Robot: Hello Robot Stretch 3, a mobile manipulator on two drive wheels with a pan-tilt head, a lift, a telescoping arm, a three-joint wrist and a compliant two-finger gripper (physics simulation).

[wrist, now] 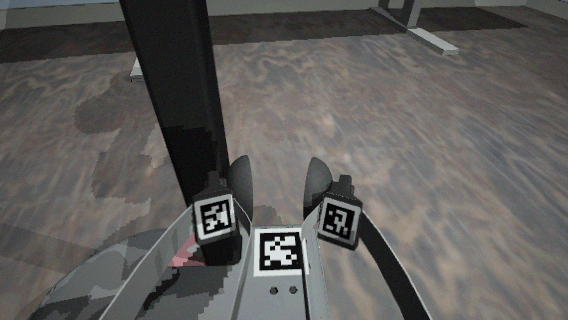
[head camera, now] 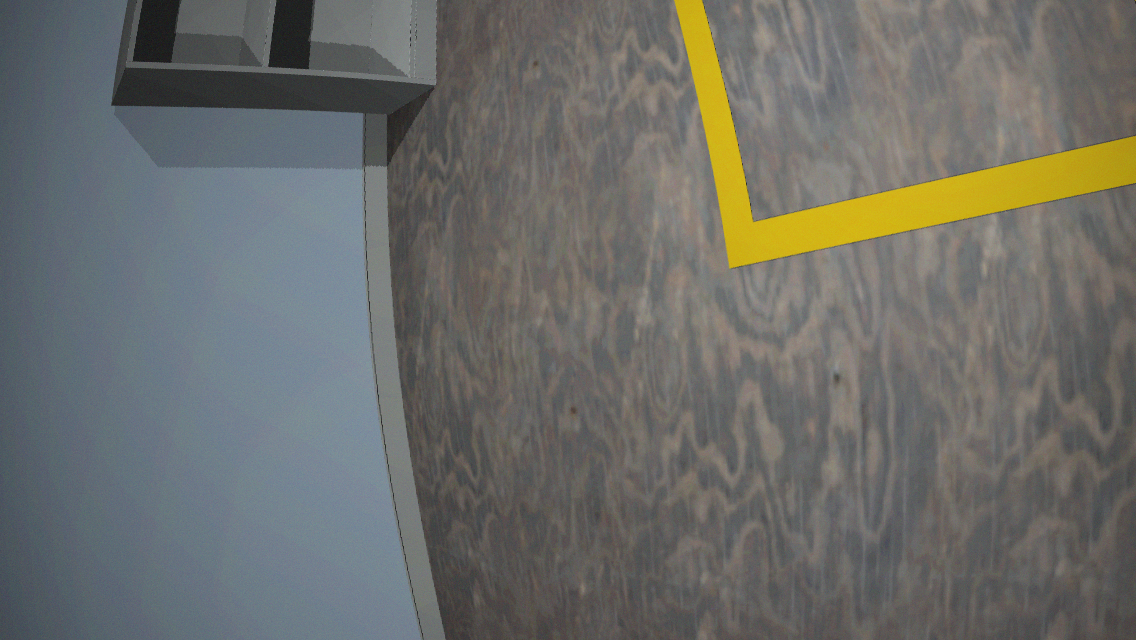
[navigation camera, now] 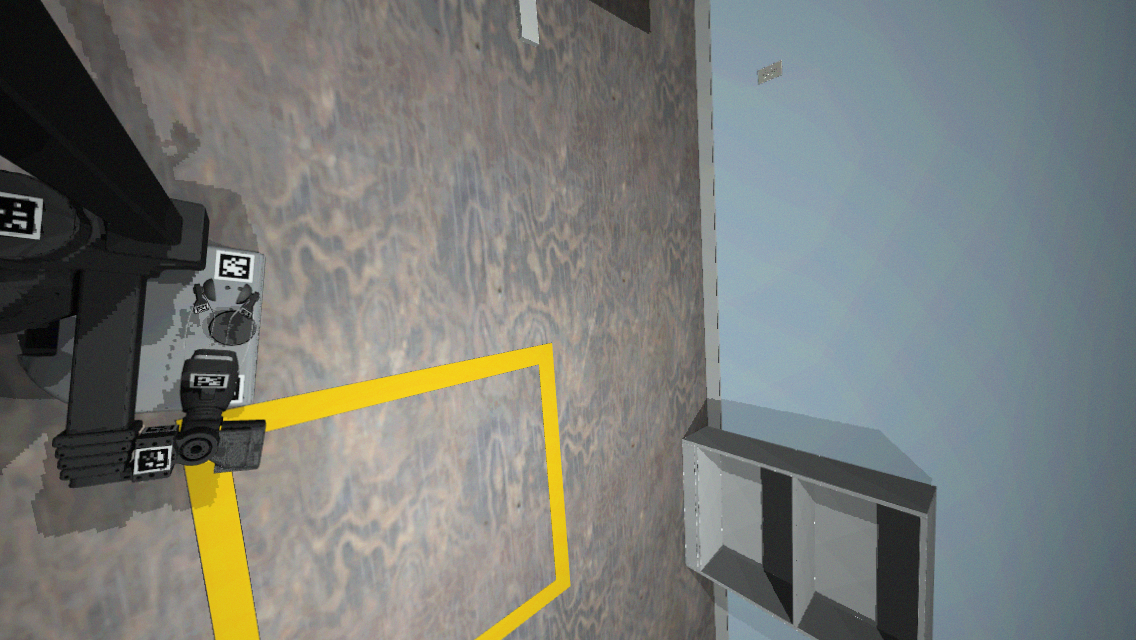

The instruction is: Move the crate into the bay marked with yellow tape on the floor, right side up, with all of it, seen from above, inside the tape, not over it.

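Where they show: gripper, between the fingertips: [wrist: 279, 179] [navigation camera: 229, 282]; robot's base, origin of its link: [navigation camera: 231, 324].
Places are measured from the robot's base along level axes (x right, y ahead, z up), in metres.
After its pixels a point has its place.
The crate does not show in these views. The yellow tape [head camera: 874, 213] @(x 0.129, y 0.653, z 0.001 m) [navigation camera: 397, 387] @(x 0.174, y 0.398, z 0.001 m) marks the bay on the wood floor. The head camera view shows one corner of it at the upper right. The navigation view shows more of the outline, with the arm's wrist hiding part of the corner nearest the robot. My gripper [navigation camera: 227, 290] @(x -0.090, y -0.006, z 0.321 m) [wrist: 279, 179] @(x -0.090, y -0.006, z 0.321 m) is open, with its fingertips apart and no object between them. It is folded in over the robot's base, beside that corner.
A grey two-compartment shelf unit [head camera: 262, 87] @(x 0.552, y 2.150, z 0.567 m) [navigation camera: 818, 470] @(x 0.552, y 2.148, z 0.672 m) is at the blue wall, beyond the bay. The black mast [wrist: 180, 100] @(x -0.116, y -0.066, z 0.365 m) rises left of the fingers in the wrist view. A white furniture foot [navigation camera: 528, 19] [wrist: 432, 40] rests on the floor farther off.
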